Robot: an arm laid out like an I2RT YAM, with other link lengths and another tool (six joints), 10 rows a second.
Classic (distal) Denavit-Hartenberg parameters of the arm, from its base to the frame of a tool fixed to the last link. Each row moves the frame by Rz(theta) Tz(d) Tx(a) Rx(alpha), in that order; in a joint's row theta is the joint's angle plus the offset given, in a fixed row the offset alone. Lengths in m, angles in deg.
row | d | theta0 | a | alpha
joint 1 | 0.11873 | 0 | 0.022 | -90
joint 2 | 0 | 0 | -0.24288 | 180
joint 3 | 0 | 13.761 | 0.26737 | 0
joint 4 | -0.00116 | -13.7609 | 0.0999 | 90
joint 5 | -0.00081 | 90 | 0 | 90
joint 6 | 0.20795 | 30.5 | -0.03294 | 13.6
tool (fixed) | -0.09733 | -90 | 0 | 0
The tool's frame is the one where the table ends.
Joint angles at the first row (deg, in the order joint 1, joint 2, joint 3, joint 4, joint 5, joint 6):
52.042 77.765 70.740 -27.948 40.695 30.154
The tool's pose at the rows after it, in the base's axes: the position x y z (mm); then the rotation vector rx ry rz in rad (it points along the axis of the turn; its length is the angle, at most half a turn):
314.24 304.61 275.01 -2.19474 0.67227 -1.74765
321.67 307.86 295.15 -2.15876 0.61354 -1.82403
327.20 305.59 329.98 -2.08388 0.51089 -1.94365
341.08 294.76 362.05 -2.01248 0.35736 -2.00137
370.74 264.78 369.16 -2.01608 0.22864 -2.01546
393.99 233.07 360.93 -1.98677 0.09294 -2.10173
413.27 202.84 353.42 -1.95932 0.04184 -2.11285
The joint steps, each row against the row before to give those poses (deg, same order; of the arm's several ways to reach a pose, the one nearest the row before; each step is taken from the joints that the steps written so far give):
-1.765 4.751 3.428 0.263 1.221 -3.162
-0.266 0.806 2.901 1.925 1.321 -5.264
-0.611 -1.054 2.288 4.478 1.056 -9.478
-3.855 -1.140 1.851 5.008 -6.303 -10.553
-7.899 0.344 1.315 1.419 -10.176 -7.387
-6.602 -1.048 -4.548 7.359 -7.052 -8.703
-6.412 -0.007 -2.558 4.144 -7.817 -2.828

